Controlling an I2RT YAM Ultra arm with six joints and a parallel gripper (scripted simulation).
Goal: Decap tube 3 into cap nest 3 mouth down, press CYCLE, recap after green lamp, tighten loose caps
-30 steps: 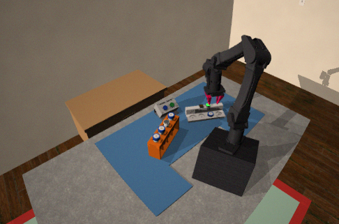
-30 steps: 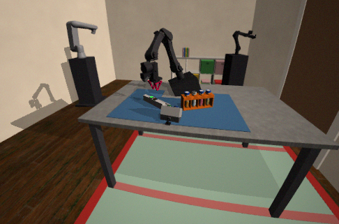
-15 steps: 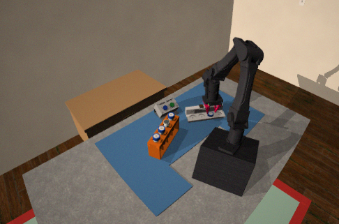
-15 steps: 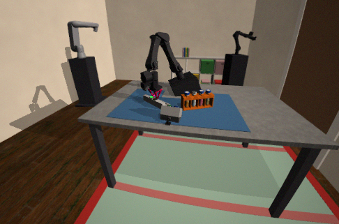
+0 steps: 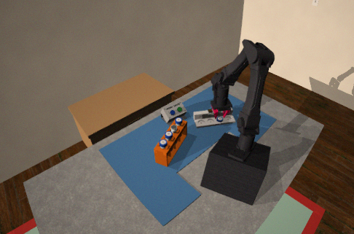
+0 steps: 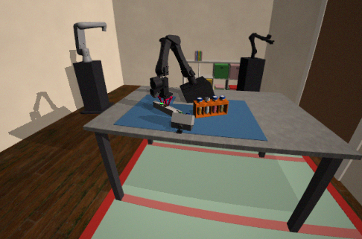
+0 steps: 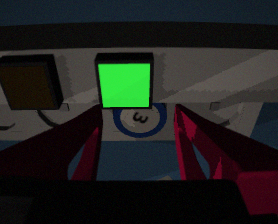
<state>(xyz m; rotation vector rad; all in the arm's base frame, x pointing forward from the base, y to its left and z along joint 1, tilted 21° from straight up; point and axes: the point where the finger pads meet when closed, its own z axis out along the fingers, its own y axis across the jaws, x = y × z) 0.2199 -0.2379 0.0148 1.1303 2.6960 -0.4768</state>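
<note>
Now: hand 2 cm above the blue cap. From my hand the other things lie so: grey key desk 22 cm ahead, 12 cm to the left, 2 cm above; then green ready key 19 cm ahead, 11 cm to the left, 4 cm above; then blue cycle key 21 cm ahead, 15 cm to the left, 4 cm above.
</note>
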